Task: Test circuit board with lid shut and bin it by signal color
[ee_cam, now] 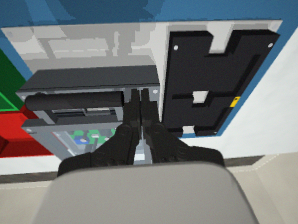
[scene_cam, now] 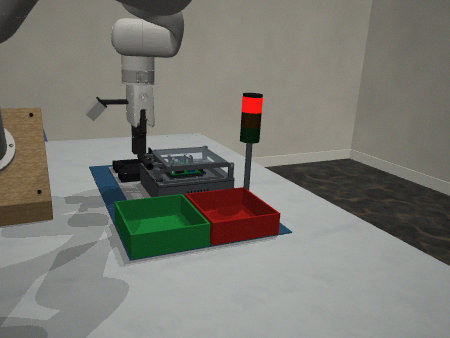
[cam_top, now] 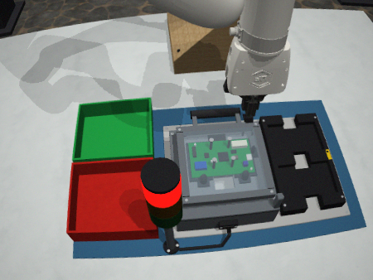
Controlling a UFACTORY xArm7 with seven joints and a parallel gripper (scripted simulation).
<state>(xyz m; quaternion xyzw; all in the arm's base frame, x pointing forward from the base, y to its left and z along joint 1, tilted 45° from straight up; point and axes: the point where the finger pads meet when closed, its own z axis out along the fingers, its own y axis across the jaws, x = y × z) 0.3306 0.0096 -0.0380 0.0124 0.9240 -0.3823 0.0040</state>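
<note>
Right now the latch hook is 20 mm ahead of my hand, 10 mm to the right of it and 20 mm below it. Also, from my hand: tester plate (90 mm ahead, 60 mm to the right, 40 mm below); tester lid (80 mm ahead, 70 mm to the right, 20 mm below); green circuit board (80 mm ahead, 60 mm to the right, 40 mm below).
</note>
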